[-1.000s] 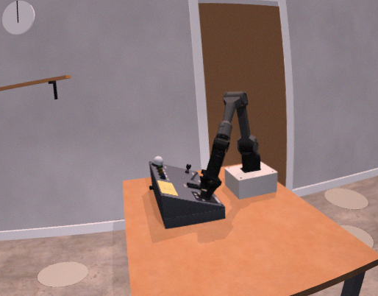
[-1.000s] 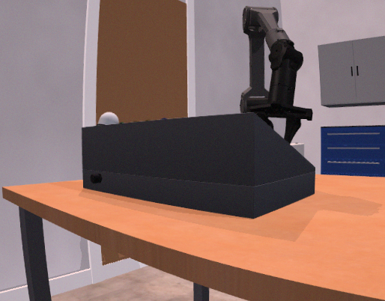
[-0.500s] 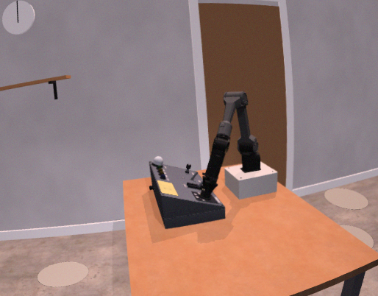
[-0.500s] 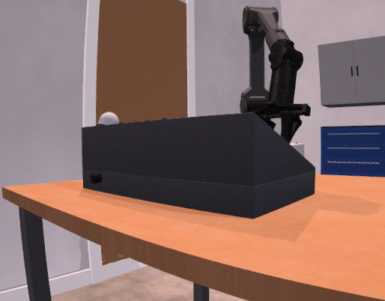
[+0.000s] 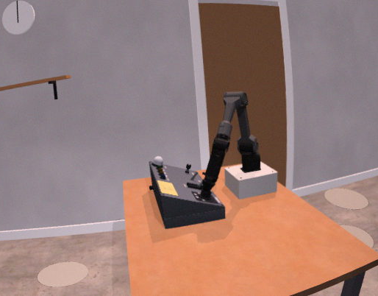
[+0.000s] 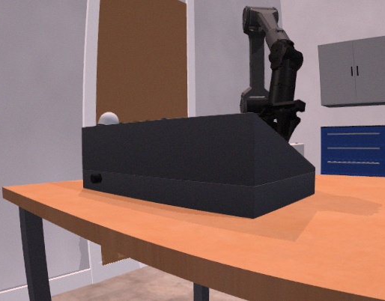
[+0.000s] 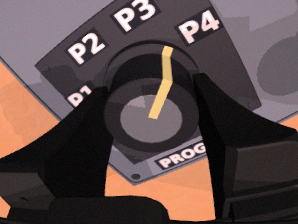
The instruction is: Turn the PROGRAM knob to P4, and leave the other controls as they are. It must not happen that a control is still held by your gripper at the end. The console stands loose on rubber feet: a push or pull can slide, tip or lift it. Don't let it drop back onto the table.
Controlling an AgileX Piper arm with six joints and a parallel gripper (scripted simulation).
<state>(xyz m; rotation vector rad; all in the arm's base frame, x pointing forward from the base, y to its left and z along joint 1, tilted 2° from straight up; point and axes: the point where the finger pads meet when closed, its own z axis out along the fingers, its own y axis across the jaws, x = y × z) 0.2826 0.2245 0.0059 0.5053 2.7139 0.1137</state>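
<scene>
My hand is 1 cm to the left of the program knob and 1 cm short of it. Round my hand: dark console (18 cm to the right, 4 cm ahead, 2 cm below); then check toggle (24 cm to the right, 1 cm ahead); then black ball-topped lever (12 cm to the right, 2 cm behind, 1 cm above).
</scene>
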